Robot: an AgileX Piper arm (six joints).
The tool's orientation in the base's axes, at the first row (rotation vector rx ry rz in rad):
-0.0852 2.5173 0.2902
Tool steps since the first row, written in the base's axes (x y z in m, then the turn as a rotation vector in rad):
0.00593 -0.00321 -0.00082 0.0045 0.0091 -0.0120
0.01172 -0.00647 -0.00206 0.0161 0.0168 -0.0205
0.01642 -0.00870 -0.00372 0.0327 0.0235 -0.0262
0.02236 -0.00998 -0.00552 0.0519 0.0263 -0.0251
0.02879 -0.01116 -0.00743 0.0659 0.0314 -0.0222
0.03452 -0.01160 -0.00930 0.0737 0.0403 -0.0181
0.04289 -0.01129 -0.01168 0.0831 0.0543 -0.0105
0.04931 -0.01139 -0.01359 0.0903 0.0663 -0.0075
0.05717 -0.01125 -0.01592 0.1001 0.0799 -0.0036
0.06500 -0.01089 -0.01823 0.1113 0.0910 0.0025
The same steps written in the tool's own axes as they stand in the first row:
-0.00441 -0.00403 0.00324 0.0032 0.0060 0.0141
-0.00846 -0.00817 0.00673 -0.0014 0.0105 0.0292
-0.01137 -0.01124 0.01017 -0.0117 0.0138 0.0445
-0.01521 -0.01358 0.01464 -0.0281 0.0144 0.0550
-0.01940 -0.01589 0.01949 -0.0412 0.0181 0.0616
-0.02302 -0.01740 0.02408 -0.0499 0.0266 0.0647
-0.02852 -0.01860 0.03073 -0.0619 0.0404 0.0671
-0.03269 -0.01986 0.03582 -0.0694 0.0518 0.0714
-0.03780 -0.02115 0.04210 -0.0796 0.0645 0.0769
-0.04289 -0.02222 0.04840 -0.0923 0.0751 0.0808

